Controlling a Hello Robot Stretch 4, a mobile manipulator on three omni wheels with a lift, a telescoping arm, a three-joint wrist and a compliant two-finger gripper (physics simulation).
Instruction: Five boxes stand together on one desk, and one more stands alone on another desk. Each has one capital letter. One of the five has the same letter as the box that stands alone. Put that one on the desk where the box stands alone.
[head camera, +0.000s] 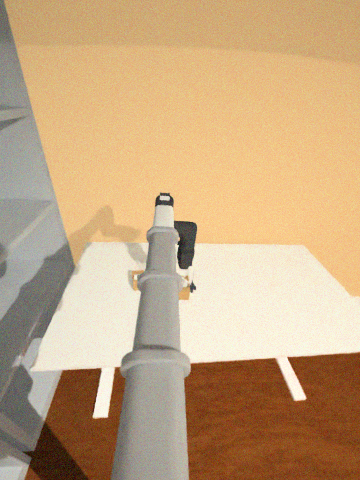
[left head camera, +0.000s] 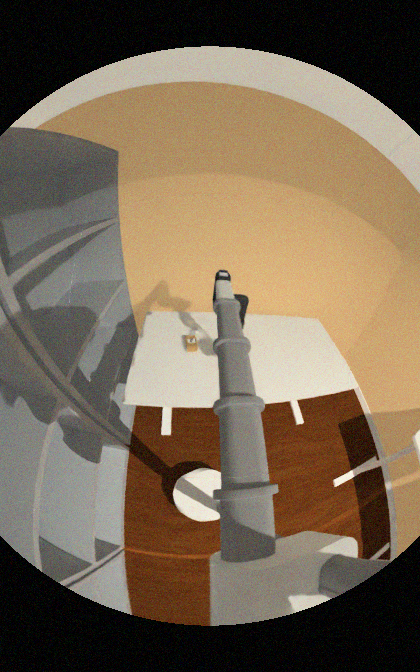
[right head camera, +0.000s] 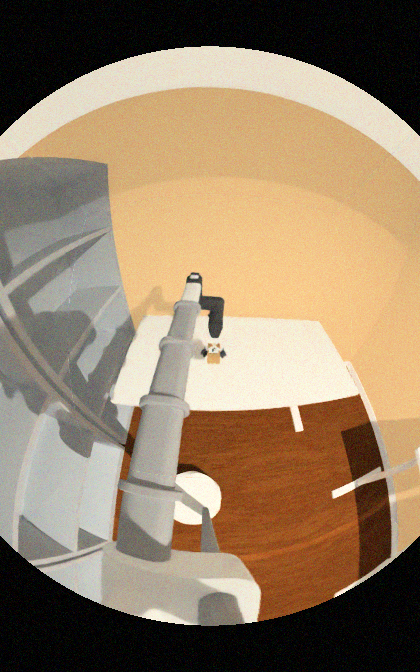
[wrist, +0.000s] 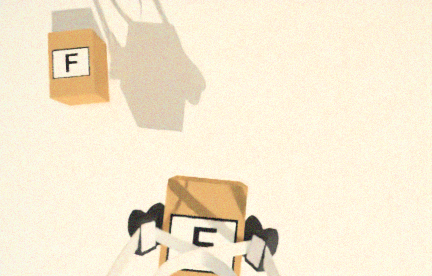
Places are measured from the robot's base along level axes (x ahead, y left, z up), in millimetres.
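Pixels of known places: gripper, fingertip midpoint: (wrist: 204, 225); robot's base, origin of the base link: (left head camera: 202, 493).
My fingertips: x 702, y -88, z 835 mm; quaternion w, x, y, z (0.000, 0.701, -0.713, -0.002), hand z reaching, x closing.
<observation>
Ahead of a thing's pixels: the offset from my fingertips to its middle. Level surfaces: height alone.
My gripper (wrist: 204, 225) (right head camera: 213, 352) is shut on a tan box @(dz +25, dx -2, dy +0 mm) (wrist: 207, 197) (right head camera: 214, 358) (head camera: 185, 294), a fingertip on each side. The upper part of its black letter looks like an F; the lower part is hidden behind the white finger links. The held box is over the white desk @(dz -142 mm) (wrist: 340, 125) (head camera: 260, 310) (left head camera: 300, 355) (right head camera: 280, 365), with its shadow apart from it. The lone box @(dz -117, dx +165, dy +202 mm) (wrist: 75, 90) (left head camera: 191, 343) (head camera: 135, 281), marked F, stands on that desk, up and left of the held box in the wrist view. The arm hides it in the right head view. The other desk's boxes do not show.
A tall grey shelf unit (left head camera: 118, 200) (right head camera: 108, 210) stands at the left, close to the desk's left edge. An orange wall (head camera: 200, 125) is behind the desk. A round white object (left head camera: 197, 495) (right head camera: 202, 500) is low over the brown floor. Part of a white frame shows at the far right.
</observation>
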